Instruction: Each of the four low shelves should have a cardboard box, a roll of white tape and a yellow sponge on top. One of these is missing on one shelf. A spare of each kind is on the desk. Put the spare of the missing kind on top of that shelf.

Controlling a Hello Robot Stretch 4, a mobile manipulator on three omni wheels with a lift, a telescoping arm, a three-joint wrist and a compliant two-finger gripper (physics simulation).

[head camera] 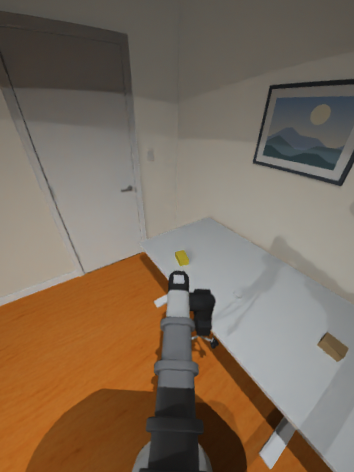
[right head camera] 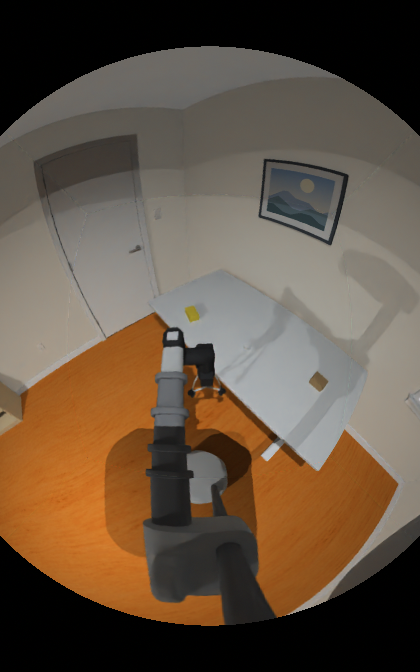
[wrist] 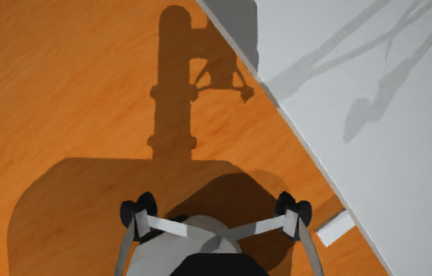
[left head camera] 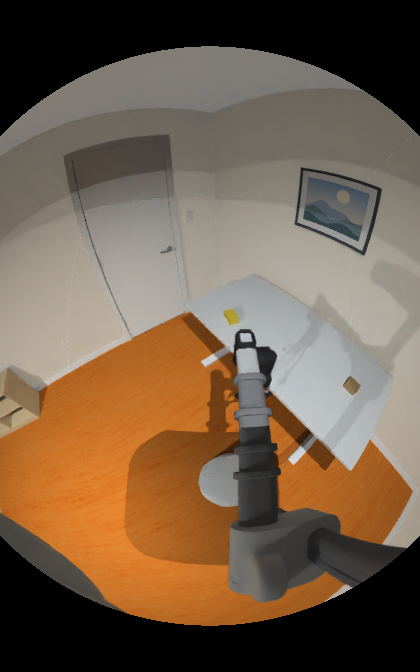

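Pixels of known places: gripper, fingertip midpoint: (head camera: 197, 345) (wrist: 216, 208); robot's base at its link origin: (left head camera: 227, 478).
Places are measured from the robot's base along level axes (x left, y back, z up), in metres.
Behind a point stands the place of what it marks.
A yellow sponge (head camera: 182, 258) @(x -0.023, y -0.961, z 0.737 m) (left head camera: 231, 317) @(x -0.020, y -0.954, z 0.737 m) (right head camera: 192, 314) lies near the left end of the white desk (head camera: 210, 239) @(x -0.254, y -1.250, z 0.692 m) (left head camera: 260, 295) @(x -0.280, y -1.263, z 0.692 m) (right head camera: 225, 290) (wrist: 390, 200) @(x -0.304, y -0.409, z 0.692 m). A cardboard box (head camera: 333, 346) @(x -0.683, y -0.412, z 0.742 m) (left head camera: 351, 385) @(x -0.678, y -0.410, z 0.741 m) (right head camera: 318, 381) sits toward the right end. A small, faint white roll of tape (head camera: 238, 293) @(x -0.340, y -0.706, z 0.716 m) (left head camera: 286, 350) @(x -0.331, y -0.695, z 0.715 m) (right head camera: 247, 347) lies between them. My gripper (right head camera: 206, 392) (wrist: 216, 208) @(x -0.087, y -0.416, z 0.742 m) is open and empty, pointing down beside the desk's front edge, over the floor. Part of a light wooden low shelf (left head camera: 25, 397) @(x 2.256, y -0.337, z 0.224 m) (right head camera: 11, 404) shows at the left; what is on its top cannot be made out.
The telescoping arm (head camera: 177, 345) @(x -0.001, y -0.247, z 1.156 m) (left head camera: 251, 395) @(x 0.002, y -0.249, z 1.156 m) (right head camera: 170, 395) reaches out toward the desk's front edge. A white desk foot (head camera: 276, 445) (left head camera: 301, 450) (right head camera: 272, 450) (wrist: 336, 228) stands out over the floor. A closed door (head camera: 85, 150) @(x 0.826, y -1.664, z 1.292 m) is at the back left, and a framed picture (head camera: 310, 135) @(x -0.688, y -1.146, z 1.475 m) hangs above the desk.
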